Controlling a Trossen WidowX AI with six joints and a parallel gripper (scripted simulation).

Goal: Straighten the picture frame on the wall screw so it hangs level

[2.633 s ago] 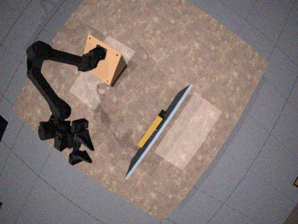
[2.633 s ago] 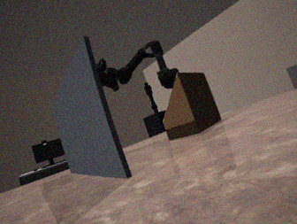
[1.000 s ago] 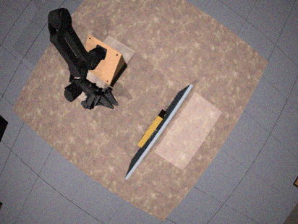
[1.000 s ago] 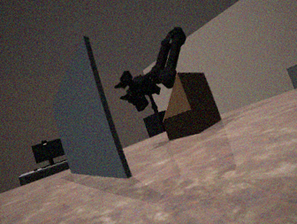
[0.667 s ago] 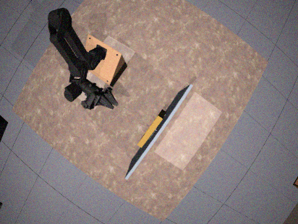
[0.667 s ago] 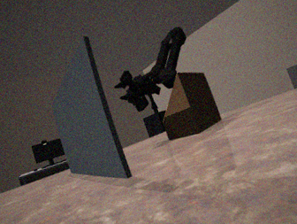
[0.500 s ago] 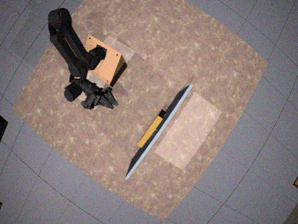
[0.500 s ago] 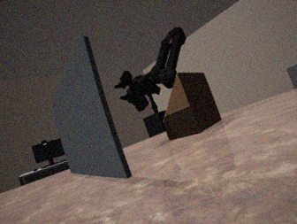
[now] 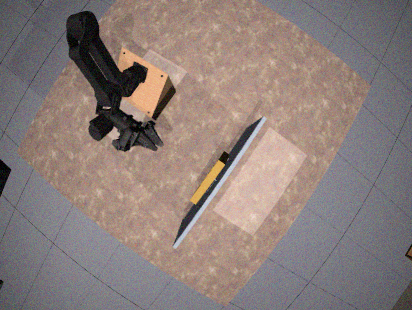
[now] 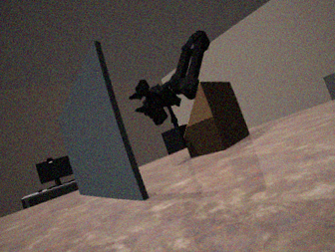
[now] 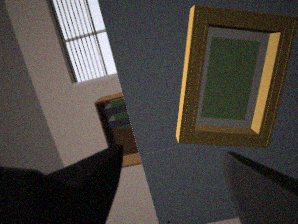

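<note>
Right now my gripper tip is 190 mm short of the picture frame and 90 mm above it. Round my gripper tip: blue-grey wall panel 200 mm ahead, 10 mm to the left, 100 mm below.
</note>
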